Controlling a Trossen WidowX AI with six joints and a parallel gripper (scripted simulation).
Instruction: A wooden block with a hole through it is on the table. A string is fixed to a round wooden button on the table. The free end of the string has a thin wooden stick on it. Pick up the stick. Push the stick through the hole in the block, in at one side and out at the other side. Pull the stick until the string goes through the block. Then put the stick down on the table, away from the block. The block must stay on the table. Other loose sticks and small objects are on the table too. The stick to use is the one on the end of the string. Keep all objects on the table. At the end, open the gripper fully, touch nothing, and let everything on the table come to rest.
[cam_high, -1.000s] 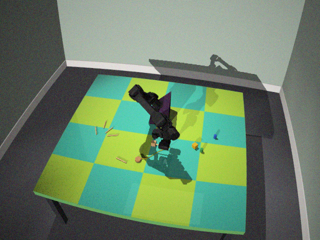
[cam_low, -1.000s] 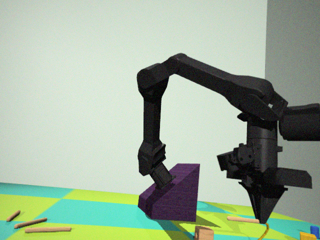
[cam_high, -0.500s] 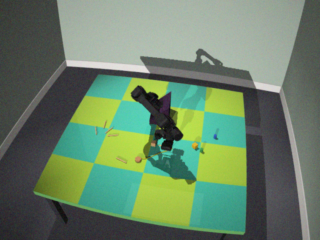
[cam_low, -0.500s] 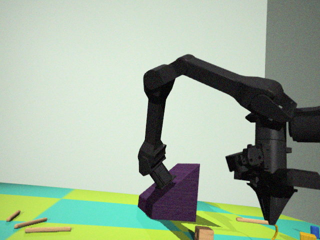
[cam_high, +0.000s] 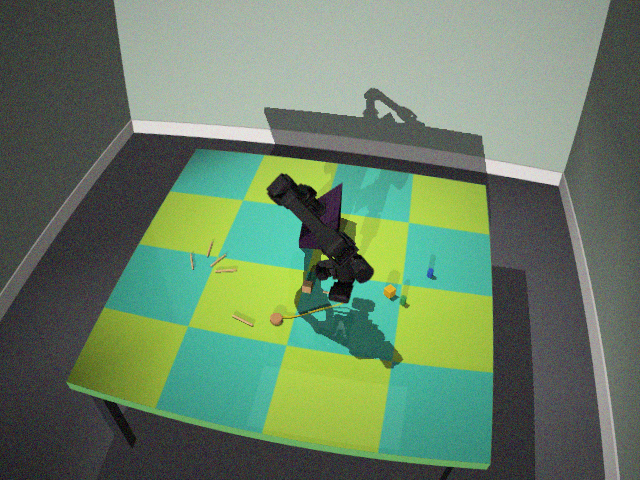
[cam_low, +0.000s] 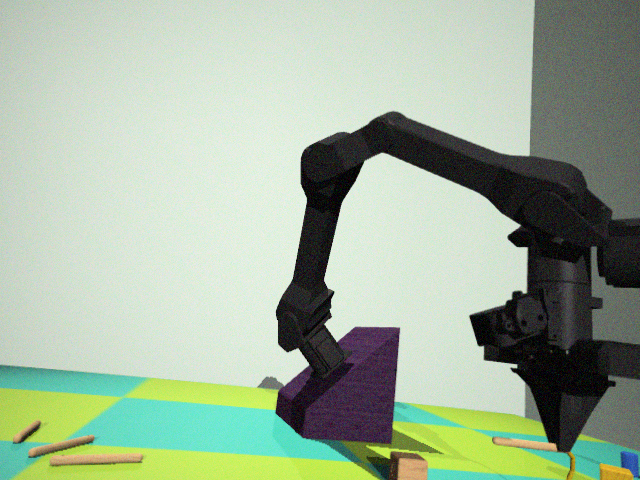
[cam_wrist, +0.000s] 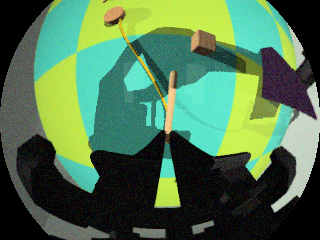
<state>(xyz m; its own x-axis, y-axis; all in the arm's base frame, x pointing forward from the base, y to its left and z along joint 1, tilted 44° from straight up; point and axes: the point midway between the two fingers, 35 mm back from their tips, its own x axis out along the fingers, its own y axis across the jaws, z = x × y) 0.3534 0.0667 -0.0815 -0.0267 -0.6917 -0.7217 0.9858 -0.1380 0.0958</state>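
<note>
Right now the wooden block is 12 cm to the right of my gripper tip, 7 cm behind it and 4 cm below it. Also, from my gripper tip: green piece 20 cm to the left, 4 cm below, 4 cm behind; orange cube 15 cm to the left, 7 cm behind, 4 cm below; thin wooden stick 1 cm to the right.
</note>
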